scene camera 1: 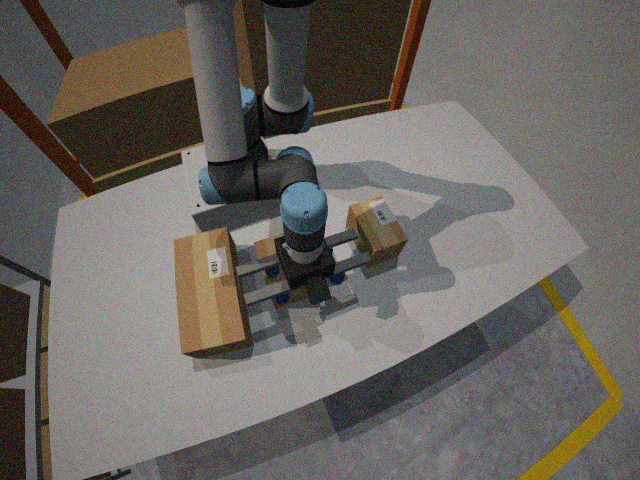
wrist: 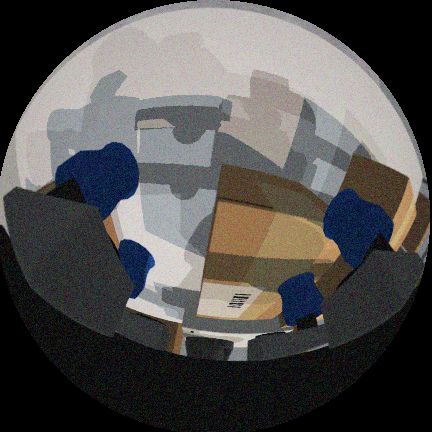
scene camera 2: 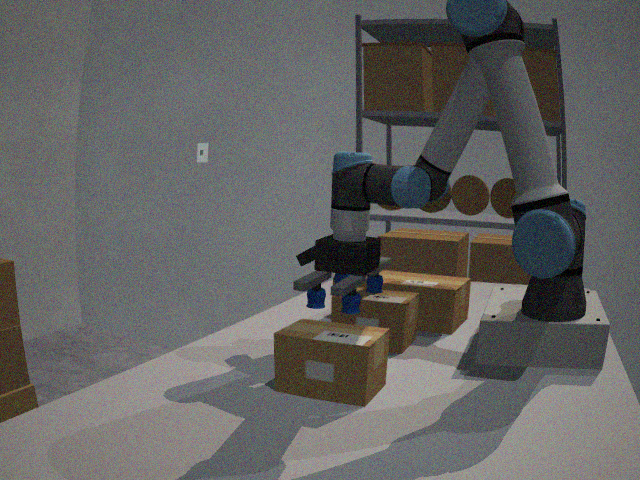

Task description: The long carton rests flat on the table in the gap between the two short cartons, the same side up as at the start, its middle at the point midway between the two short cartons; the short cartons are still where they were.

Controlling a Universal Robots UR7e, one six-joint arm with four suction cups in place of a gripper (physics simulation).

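Seen in the pictures: hand, tool point: (wrist: 227,241) (scene camera 2: 346,299); arm's base, link origin: (wrist: 209,341) (scene camera 2: 553,311).
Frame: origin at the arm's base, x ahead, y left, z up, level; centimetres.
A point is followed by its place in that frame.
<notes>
The long carton (scene camera 1: 209,315) {x 46.0, y -21.0, z 1.0 cm} (scene camera 2: 439,304) {x 27.6, y -11.5, z -2.7 cm} (wrist: 380,180) {x 52.0, y -14.3, z -2.9 cm} lies flat at the left in scene camera 1. One short carton (scene camera 1: 266,249) {x 34.5, y -3.0, z 0.9 cm} (scene camera 2: 408,322) {x 31.6, y 1.6, z -3.7 cm} (wrist: 240,230) {x 45.7, y 3.0, z 0.9 cm} stands beside it, partly hidden under my gripper. The other short carton (scene camera 1: 385,232) {x 41.3, y 27.8, z 0.9 cm} (scene camera 2: 330,359) {x 36.0, y 32.9, z -2.0 cm} stands farther right in scene camera 1, with a gap between the two short ones. My gripper (scene camera 1: 306,280) {x 44.4, y 3.4, z 0.3 cm} (scene camera 2: 345,295) (wrist: 217,240) {x 44.4, y 3.4, z 0.3 cm} has two of its blue cups on top of the middle short carton, seemingly touching it. The other two cups hang over the gap. No lift of that carton can be made out.
The white table (scene camera 1: 118,403) {x 57.0, y -53.8, z -9.4 cm} (scene camera 2: 129,413) {x 59.7, y 54.8, z -9.4 cm} carries the cartons and the arm's base block (scene camera 2: 547,346) {x 0.8, y 8.2, z -5.0 cm}. A shelf rack (scene camera 2: 358,82) with boxes stands behind. The gripper's bars reach close to the long carton and the right short carton.
</notes>
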